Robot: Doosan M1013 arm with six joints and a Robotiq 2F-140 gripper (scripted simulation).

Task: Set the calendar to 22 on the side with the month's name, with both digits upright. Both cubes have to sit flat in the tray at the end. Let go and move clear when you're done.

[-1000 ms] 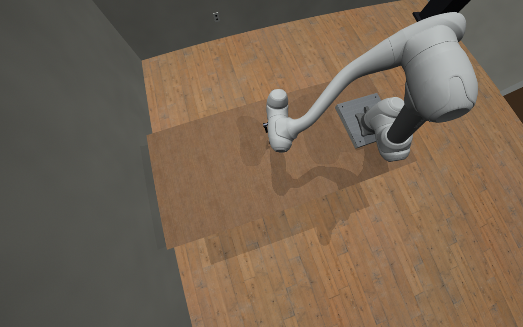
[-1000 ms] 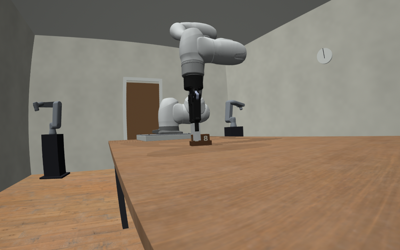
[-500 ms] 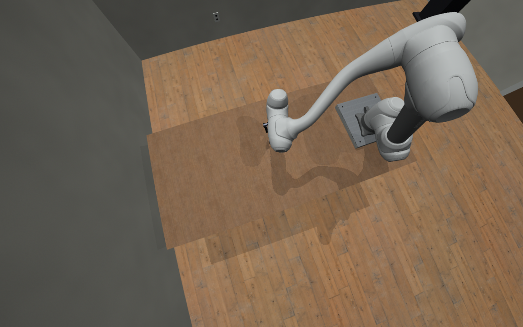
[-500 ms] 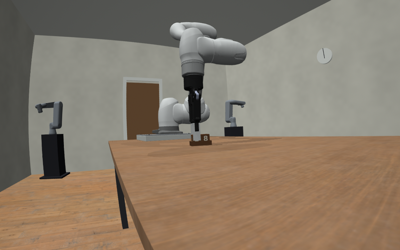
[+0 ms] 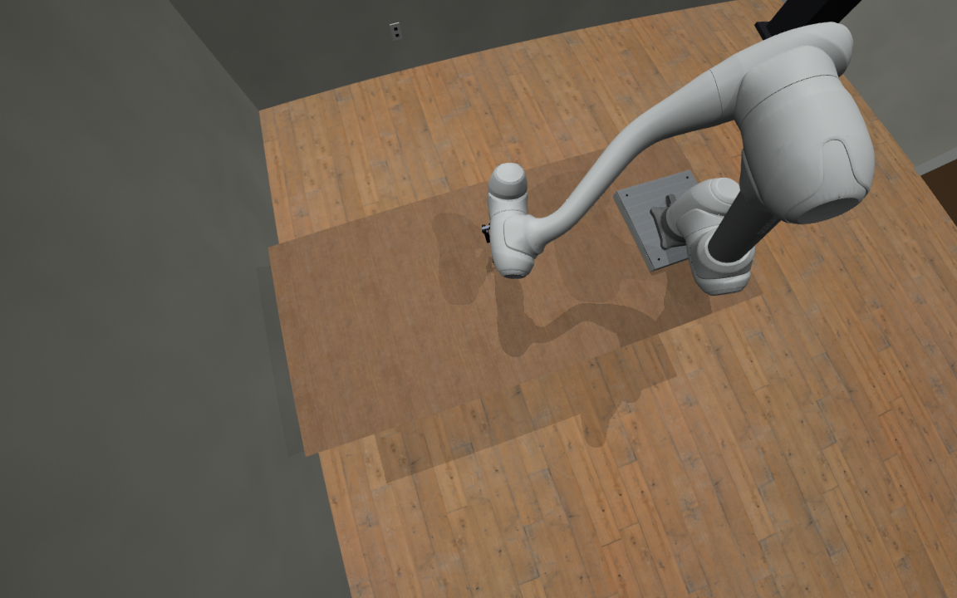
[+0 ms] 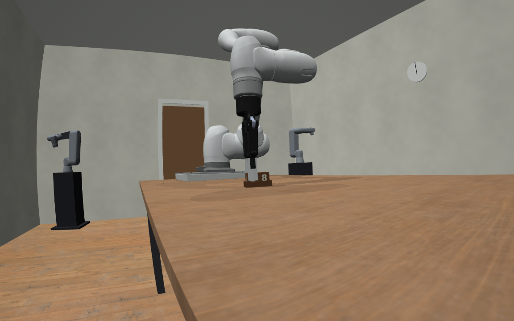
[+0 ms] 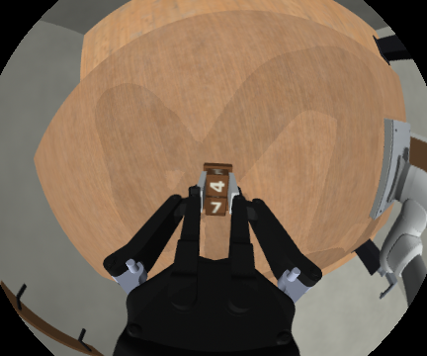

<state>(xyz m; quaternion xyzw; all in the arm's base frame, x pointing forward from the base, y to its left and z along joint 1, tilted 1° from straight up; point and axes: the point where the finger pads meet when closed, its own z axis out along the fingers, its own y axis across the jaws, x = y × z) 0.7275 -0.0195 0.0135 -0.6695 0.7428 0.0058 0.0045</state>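
My gripper is now 40 mm above the calendar tray and 20 mm to the right of it.
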